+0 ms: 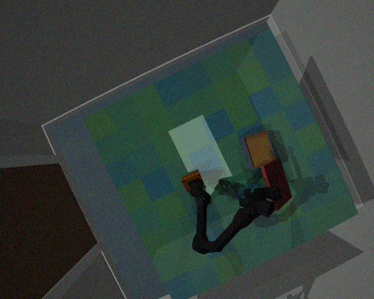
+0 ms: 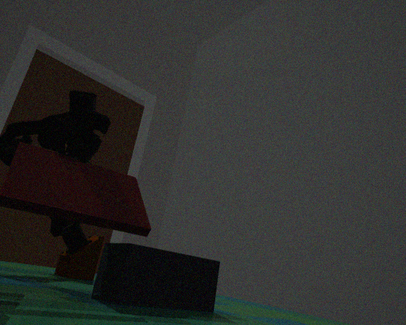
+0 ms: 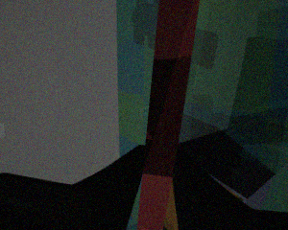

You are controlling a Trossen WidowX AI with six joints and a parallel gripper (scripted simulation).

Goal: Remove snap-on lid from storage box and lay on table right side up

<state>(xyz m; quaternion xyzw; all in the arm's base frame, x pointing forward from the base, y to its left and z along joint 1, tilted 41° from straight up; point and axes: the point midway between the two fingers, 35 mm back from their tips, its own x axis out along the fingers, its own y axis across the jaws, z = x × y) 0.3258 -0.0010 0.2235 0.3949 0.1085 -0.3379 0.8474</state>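
Right now the red lid is 6 cm ahead of my gripper tip and 5 cm below it. Also, from my gripper tip: grey storage box (19 cm to the left, 18 cm below, 7 cm ahead).
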